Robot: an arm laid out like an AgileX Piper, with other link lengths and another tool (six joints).
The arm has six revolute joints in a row. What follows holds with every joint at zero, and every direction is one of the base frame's.
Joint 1 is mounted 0.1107 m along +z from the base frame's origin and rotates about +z.
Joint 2 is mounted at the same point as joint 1 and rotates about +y.
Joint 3 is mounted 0.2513 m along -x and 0.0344 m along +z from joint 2 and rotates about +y.
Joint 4 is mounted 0.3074 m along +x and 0.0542 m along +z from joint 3 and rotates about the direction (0.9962, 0, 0.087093).
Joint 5 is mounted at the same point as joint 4 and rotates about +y.
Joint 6 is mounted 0.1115 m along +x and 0.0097 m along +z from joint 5 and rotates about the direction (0.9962, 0, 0.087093).
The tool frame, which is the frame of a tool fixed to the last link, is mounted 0.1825 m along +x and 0.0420 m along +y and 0.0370 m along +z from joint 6; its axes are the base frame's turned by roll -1.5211, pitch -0.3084 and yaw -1.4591 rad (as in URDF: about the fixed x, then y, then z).
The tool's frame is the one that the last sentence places.
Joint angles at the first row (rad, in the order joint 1, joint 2, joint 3, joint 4, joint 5, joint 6):
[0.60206 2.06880 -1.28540 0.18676 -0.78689 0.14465]
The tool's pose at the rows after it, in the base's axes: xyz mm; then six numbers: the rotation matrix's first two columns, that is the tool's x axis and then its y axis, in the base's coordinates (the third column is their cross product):
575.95, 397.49, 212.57, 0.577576, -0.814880, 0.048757, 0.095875, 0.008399, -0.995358
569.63, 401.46, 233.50, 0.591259, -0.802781, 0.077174, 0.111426, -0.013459, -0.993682
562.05, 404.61, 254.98, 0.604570, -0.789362, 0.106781, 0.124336, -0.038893, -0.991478
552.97, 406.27, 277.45, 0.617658, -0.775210, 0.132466, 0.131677, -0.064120, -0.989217
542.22, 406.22, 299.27, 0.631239, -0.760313, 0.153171, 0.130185, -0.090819, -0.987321
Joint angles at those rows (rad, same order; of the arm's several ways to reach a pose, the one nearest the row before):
[0.60198 2.02264 -1.28540 0.16809 -0.74654 0.12860]
[0.60166 1.96991 -1.28540 0.14555 -0.69407 0.11347]
[0.60127 1.91126 -1.28540 0.12183 -0.63068 0.09880]
[0.60091 1.84518 -1.28538 0.09789 -0.55441 0.08907]
[0.60058 1.77268 -1.28540 0.07271 -0.46279 0.08601]

